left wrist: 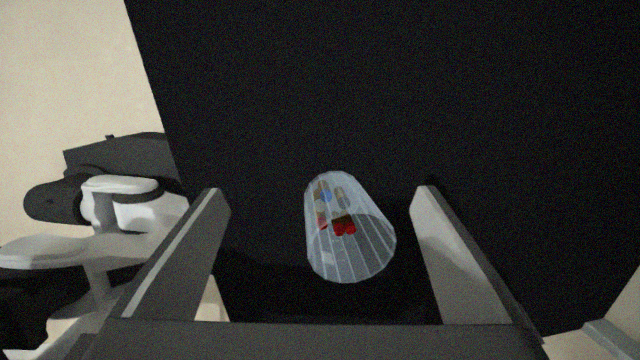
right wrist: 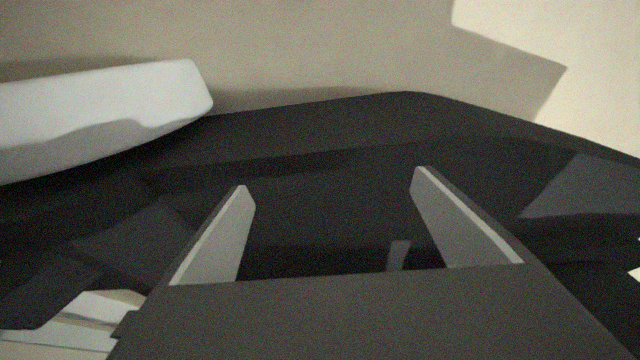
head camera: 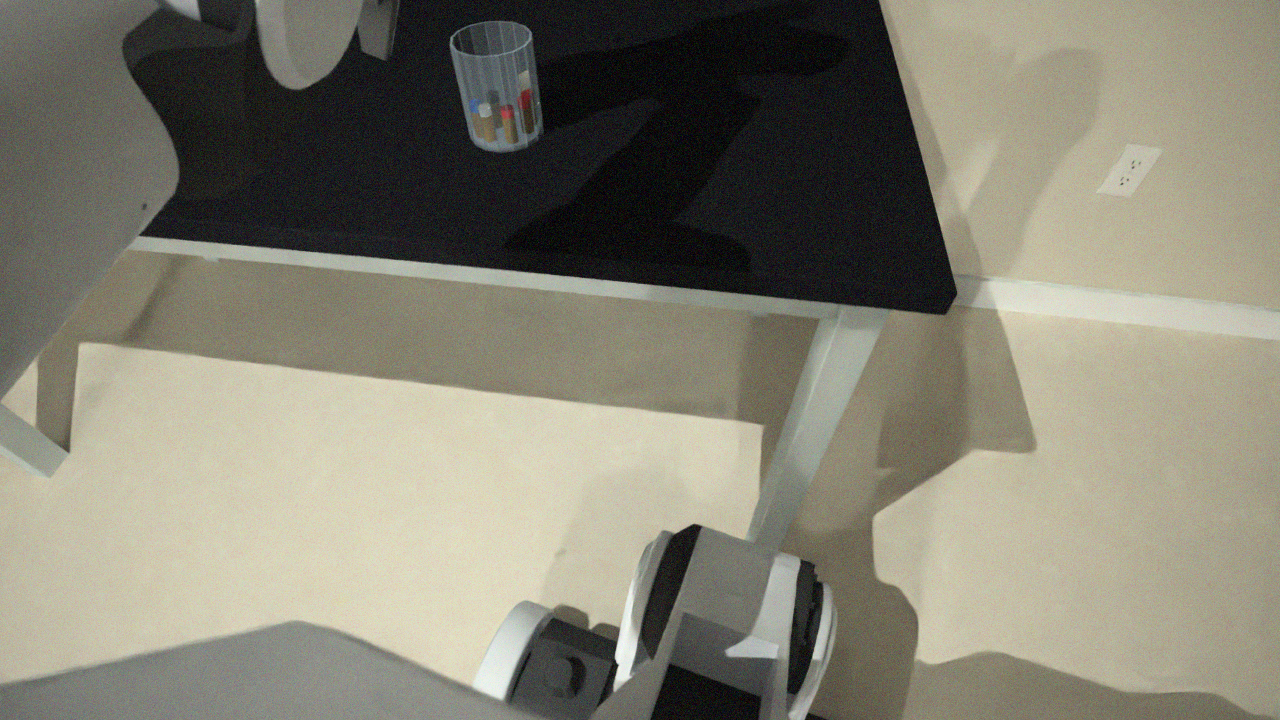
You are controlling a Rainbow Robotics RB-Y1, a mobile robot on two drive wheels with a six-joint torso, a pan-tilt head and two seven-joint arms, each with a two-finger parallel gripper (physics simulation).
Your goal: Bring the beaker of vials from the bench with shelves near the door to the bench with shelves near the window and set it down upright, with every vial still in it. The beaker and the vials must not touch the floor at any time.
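Note:
The clear beaker (head camera: 496,80) (left wrist: 350,255) stands upright on the black bench top (head camera: 850,223) (left wrist: 400,75). Several vials (head camera: 508,123) (left wrist: 344,228) with red, blue and pale caps are inside, low in the beaker. My left gripper (left wrist: 317,199) is open and empty. In the left wrist view the beaker appears between its two fingers, apart from both; in the head view part of a finger shows left of the beaker at the top. My right gripper (right wrist: 328,187) is open and empty, above the dark robot base. The bench near the window does not show.
The bench's front edge (head camera: 483,273) and pale leg (head camera: 819,420) show in the head view. A wall with an outlet (head camera: 1129,170) and a baseboard (head camera: 1118,304) lies at the right. The dark base (right wrist: 320,125) and a white part (right wrist: 100,110) show in the right wrist view.

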